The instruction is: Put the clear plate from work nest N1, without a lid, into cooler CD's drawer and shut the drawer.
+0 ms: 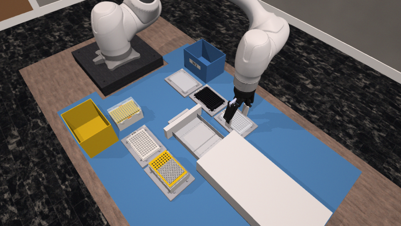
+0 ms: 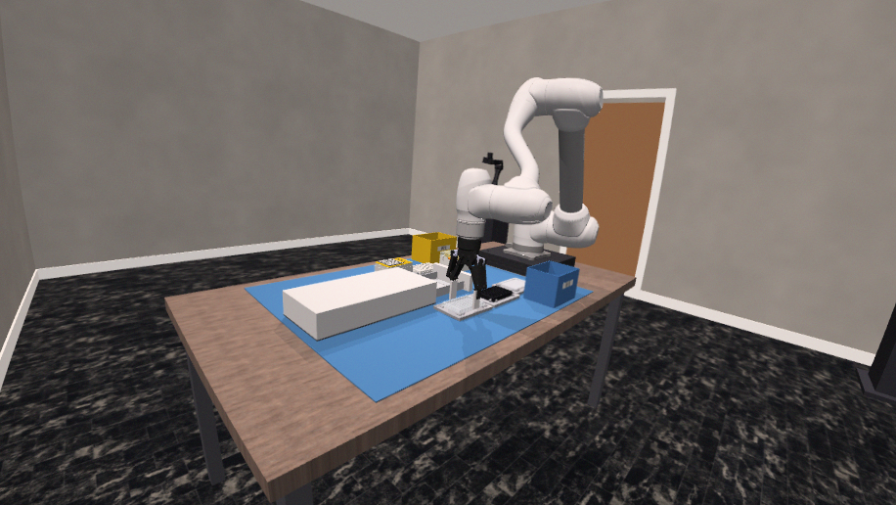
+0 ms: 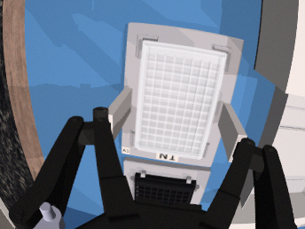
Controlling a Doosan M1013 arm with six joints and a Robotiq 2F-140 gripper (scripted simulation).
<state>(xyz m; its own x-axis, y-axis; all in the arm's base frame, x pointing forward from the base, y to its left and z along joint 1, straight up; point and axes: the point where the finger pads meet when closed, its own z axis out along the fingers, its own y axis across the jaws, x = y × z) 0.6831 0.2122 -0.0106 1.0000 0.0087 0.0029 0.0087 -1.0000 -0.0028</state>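
Now: the clear plate 3 cm below my hand. From my hand the other things lie so: black plate: 17 cm behind, 1 cm to the right, 3 cm below; then work nest N1: 4 cm below; then drawer: 1 cm behind, 18 cm to the right, 2 cm below.
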